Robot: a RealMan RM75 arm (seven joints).
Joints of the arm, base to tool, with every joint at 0 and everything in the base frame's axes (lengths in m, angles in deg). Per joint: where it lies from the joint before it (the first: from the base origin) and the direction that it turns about. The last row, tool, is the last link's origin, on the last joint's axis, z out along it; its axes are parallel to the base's.
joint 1: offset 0 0 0.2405 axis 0 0 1
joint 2: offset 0 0 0 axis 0 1 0
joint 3: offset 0 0 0.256 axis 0 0 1
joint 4: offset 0 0 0 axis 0 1 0
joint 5: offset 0 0 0.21 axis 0 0 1
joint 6: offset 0 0 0 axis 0 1 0
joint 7: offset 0 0 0.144 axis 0 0 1
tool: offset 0 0 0
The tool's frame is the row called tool.
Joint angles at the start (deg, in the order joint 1, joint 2, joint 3, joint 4, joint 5, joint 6, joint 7):
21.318 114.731 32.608 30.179 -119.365 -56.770 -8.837
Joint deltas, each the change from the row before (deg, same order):
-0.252 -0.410 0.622 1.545 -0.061 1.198 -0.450
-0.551 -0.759 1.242 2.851 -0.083 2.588 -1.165
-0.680 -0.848 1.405 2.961 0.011 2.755 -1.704
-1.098 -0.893 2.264 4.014 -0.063 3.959 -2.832
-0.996 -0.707 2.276 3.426 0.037 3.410 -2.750
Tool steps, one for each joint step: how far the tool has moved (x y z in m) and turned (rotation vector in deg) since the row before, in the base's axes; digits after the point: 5 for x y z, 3 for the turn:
-0.00193 0.00118 0.00012 -0.286 0.354 -0.345
-0.00269 0.00197 0.00016 -0.667 0.248 -0.834
-0.00206 0.00198 0.00136 -0.535 -0.231 -0.857
-0.00337 0.00231 0.00167 -0.683 -0.606 -1.134
-0.00309 0.00270 0.00322 -0.296 -0.689 -0.881

